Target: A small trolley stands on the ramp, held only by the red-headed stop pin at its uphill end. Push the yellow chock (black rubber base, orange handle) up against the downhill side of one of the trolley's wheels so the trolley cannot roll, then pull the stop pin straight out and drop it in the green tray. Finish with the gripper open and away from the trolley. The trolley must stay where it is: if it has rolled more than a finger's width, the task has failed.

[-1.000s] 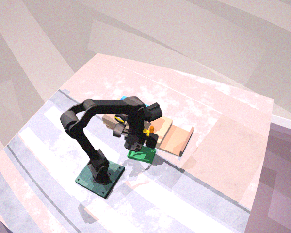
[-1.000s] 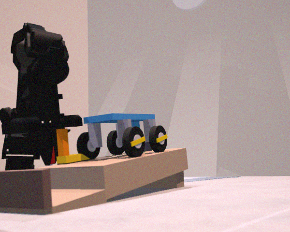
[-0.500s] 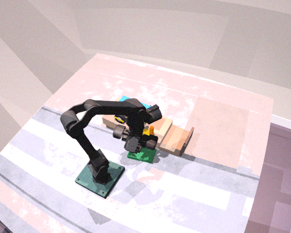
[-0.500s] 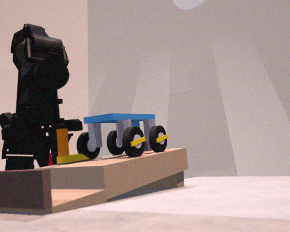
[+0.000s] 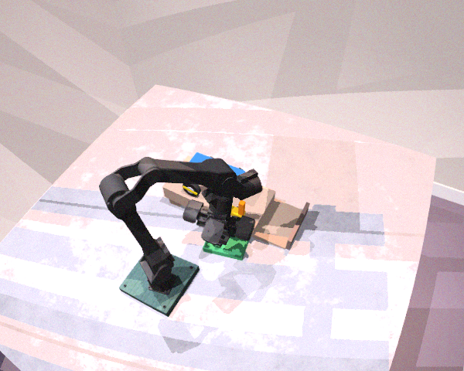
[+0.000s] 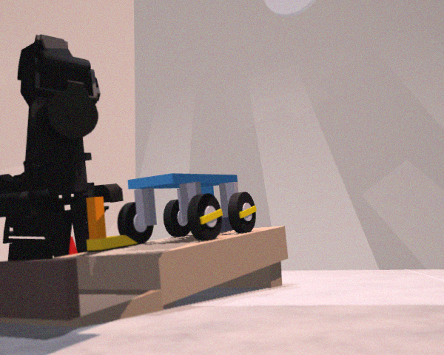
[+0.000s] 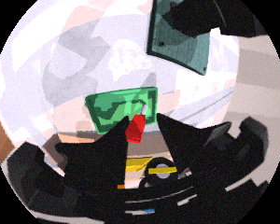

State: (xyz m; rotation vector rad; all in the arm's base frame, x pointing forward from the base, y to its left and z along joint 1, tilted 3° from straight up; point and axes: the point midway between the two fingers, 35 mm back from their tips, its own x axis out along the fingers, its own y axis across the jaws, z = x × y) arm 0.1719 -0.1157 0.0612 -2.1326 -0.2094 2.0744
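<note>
Now: the yellow chock 8 cm ahead of my gripper tip, 4 cm above it and 3 cm to the right of it. Round my gripper tip: red-headed stop pin: right at my gripper tip; then raised lip: 21 cm to the right, 10 cm ahead, 2 cm below; then blue-topped trolley: 15 cm ahead, 7 cm above, 5 cm to the left.
</note>
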